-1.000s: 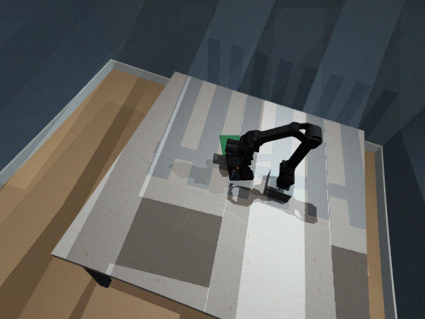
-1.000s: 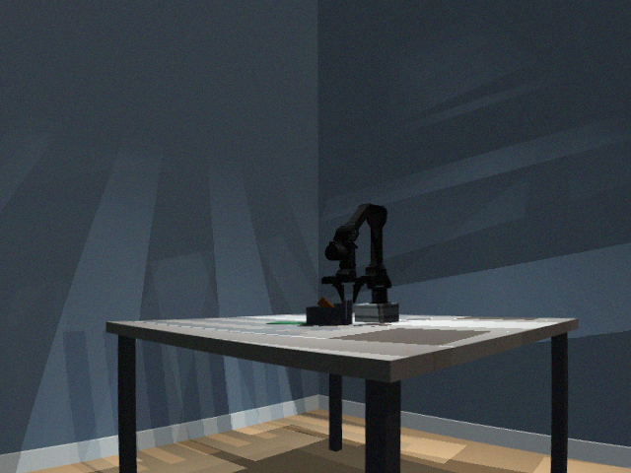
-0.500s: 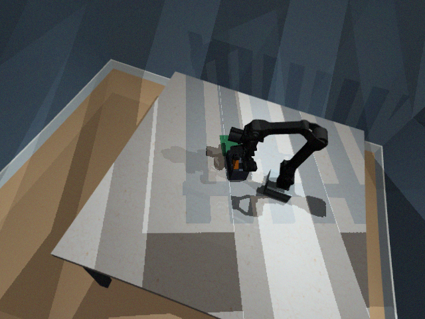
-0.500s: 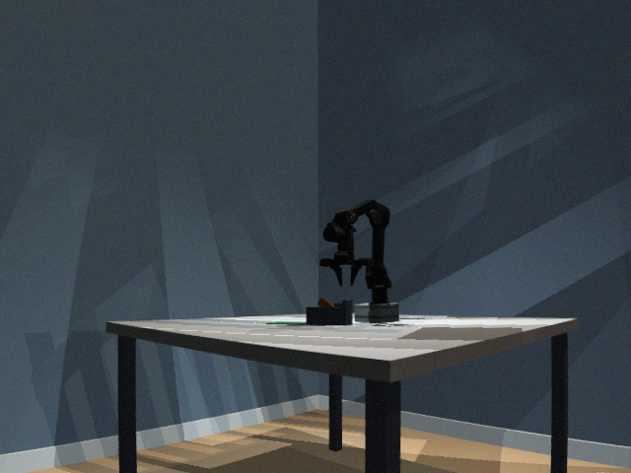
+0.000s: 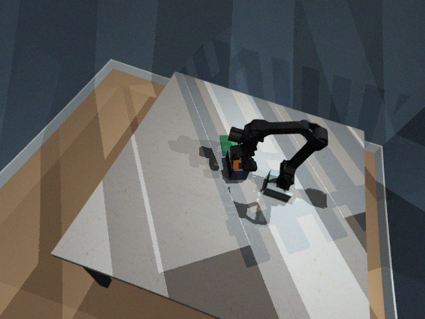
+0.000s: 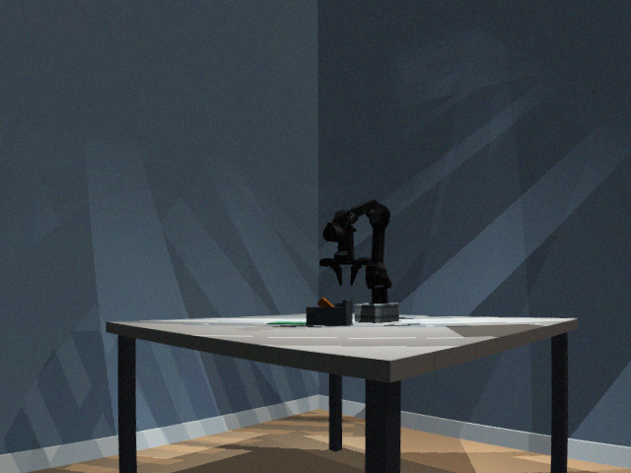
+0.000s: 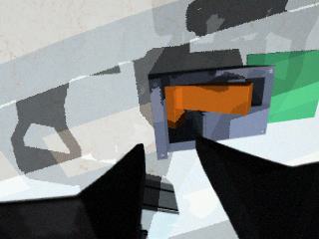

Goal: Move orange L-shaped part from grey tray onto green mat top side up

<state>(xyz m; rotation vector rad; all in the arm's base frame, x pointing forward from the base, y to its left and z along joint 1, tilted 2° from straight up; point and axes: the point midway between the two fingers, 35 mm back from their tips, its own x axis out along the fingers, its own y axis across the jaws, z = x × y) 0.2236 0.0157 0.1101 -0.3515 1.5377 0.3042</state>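
Now: the orange L-shaped part 100 mm below my gripper tip, 40 mm to the right of it and 20 mm ahead of it. Also, from my gripper tip: green mat 200 mm to the right, 160 mm below, 90 mm ahead.
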